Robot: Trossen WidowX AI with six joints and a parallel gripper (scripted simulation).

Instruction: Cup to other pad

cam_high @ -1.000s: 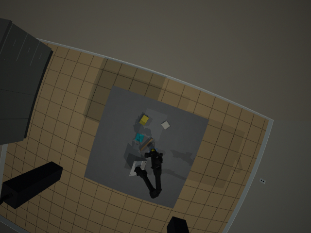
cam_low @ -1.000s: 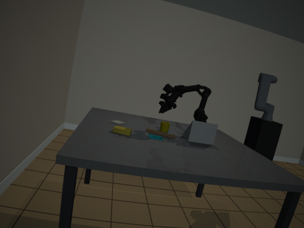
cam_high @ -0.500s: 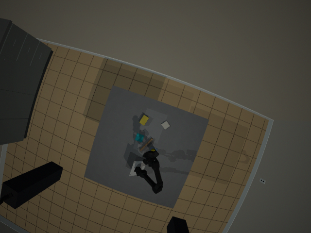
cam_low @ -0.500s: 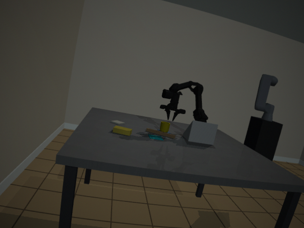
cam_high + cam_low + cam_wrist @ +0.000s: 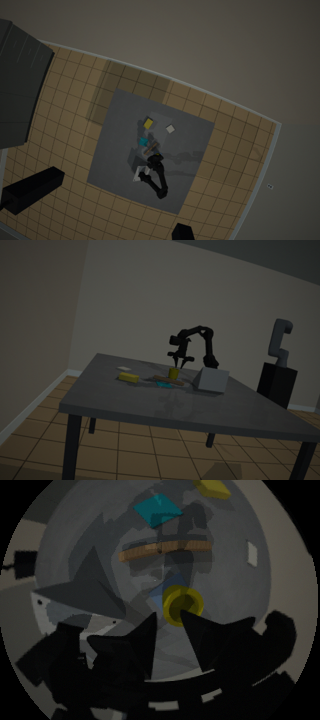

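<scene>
Now: gripper tip 20 mm short of the yellow cup, 20 mm to the left of it and 50 mm above it. Also, from my gripper tip: brown wooden bar 60 mm ahead, 90 mm to the left, 80 mm below; then teal pad 110 mm ahead, 200 mm to the left, 90 mm below.
</scene>
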